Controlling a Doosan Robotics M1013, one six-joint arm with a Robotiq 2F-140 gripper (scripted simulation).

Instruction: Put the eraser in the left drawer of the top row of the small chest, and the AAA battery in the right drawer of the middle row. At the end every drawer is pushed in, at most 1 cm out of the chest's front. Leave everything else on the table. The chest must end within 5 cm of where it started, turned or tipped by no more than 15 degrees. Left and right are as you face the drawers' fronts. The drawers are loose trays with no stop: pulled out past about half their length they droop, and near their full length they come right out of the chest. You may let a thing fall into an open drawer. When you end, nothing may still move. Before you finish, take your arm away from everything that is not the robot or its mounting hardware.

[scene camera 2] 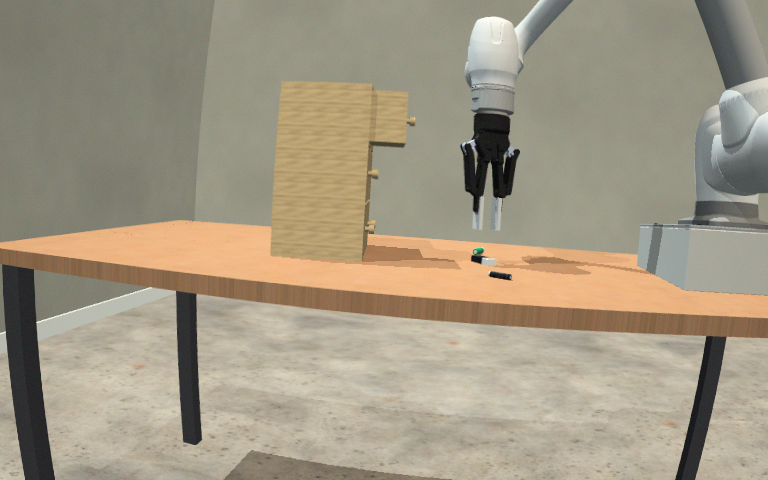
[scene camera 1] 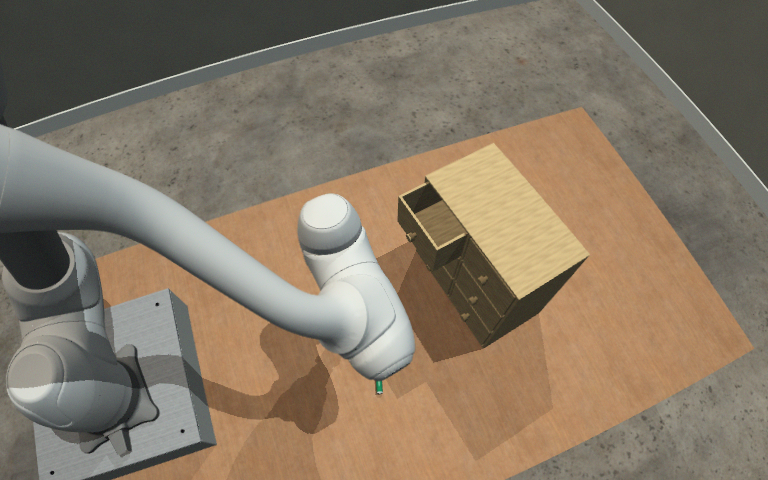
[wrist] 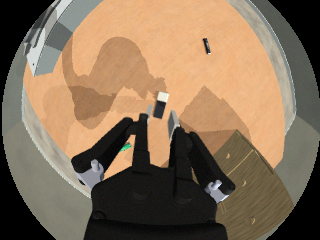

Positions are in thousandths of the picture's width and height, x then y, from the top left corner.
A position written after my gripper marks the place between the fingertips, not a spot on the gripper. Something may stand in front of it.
Observation:
I see my gripper (scene camera 2: 633, 478) and a wooden chest (scene camera 2: 416, 399).
The wooden chest also shows in scene camera 1 (scene camera 1: 693, 522). My gripper shows as well in the wrist view (wrist: 502, 473).

